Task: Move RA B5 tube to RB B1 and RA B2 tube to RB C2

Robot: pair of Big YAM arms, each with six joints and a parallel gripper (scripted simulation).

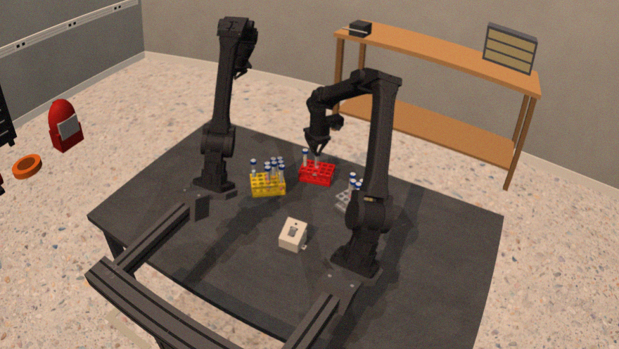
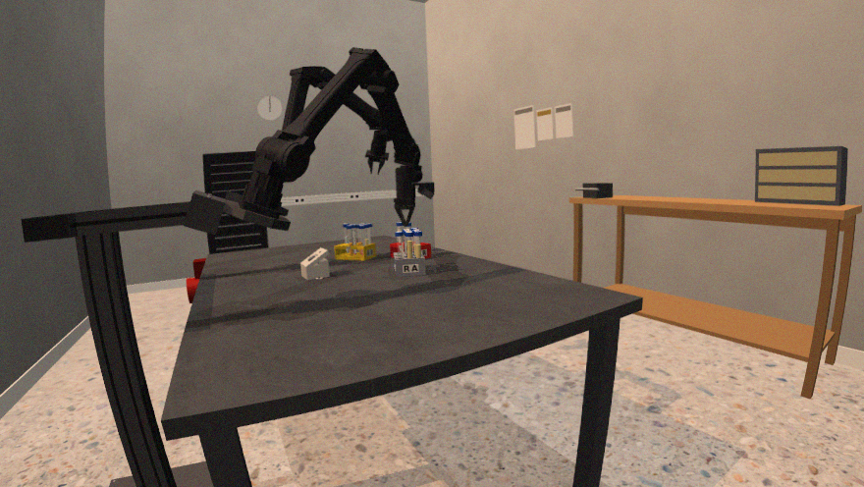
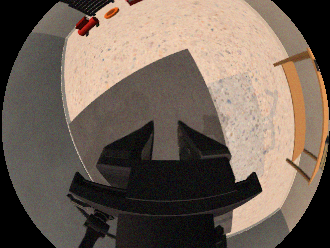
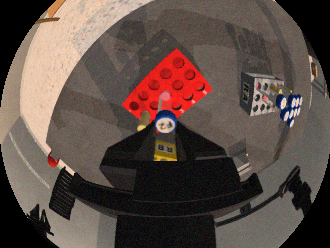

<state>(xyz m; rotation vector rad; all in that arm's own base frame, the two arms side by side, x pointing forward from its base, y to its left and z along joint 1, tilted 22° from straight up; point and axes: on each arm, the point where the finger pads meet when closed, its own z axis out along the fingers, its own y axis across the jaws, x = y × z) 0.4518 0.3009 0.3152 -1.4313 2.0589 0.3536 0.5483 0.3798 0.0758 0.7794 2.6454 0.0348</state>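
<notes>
My right hand is 10 mm short of the red rack, 10 mm to the left of it and 100 mm above it.
</notes>
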